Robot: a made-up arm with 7 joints.
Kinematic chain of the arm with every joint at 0, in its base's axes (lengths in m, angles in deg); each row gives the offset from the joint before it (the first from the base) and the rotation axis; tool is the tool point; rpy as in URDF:
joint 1: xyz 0 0 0.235 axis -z
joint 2: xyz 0 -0.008 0.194 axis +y
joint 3: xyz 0 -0.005 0.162 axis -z
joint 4: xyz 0 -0.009 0.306 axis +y
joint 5: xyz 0 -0.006 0.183 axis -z
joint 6: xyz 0 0 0.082 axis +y
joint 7: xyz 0 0 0.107 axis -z
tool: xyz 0 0 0 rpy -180 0 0
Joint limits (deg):
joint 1: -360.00..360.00
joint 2: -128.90..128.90
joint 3: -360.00..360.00
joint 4: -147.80..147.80
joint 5: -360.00..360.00
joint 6: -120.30..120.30
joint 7: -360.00..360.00
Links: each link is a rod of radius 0.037 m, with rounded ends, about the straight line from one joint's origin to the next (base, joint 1, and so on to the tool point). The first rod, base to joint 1, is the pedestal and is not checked.
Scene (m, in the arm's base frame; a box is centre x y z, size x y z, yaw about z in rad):
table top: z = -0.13
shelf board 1: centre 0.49 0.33 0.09 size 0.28 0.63 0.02 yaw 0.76
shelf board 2: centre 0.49 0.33 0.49 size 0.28 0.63 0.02 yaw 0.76
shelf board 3: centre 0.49 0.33 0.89 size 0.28 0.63 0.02 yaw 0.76
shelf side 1: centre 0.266 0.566 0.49 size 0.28 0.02 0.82 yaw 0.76
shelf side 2: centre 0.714 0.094 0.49 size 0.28 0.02 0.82 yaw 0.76
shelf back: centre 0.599 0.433 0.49 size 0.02 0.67 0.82 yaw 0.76
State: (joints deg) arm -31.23 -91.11 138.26 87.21 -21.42 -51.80 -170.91
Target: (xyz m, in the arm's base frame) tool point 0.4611 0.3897 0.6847
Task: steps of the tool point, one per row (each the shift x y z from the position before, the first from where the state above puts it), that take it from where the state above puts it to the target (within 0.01 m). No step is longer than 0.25 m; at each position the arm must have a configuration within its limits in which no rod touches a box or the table.
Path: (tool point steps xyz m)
1: 0.1132 -0.1006 0.1688
2: 0.1570 -0.0250 0.1688
3: 0.1681 0.0641 0.1448
4: 0.1404 0.1441 0.0993
5: 0.0807 0.1927 0.0409
6: 0.0066 0.1968 -0.0179
7: -0.0595 0.1568 -0.0638
8: 0.0628 0.0530 0.0185
9: 0.0607 0.0520 0.0088
10: 0.0559 0.0544 -0.0043
11: 0.0495 0.0582 -0.0230

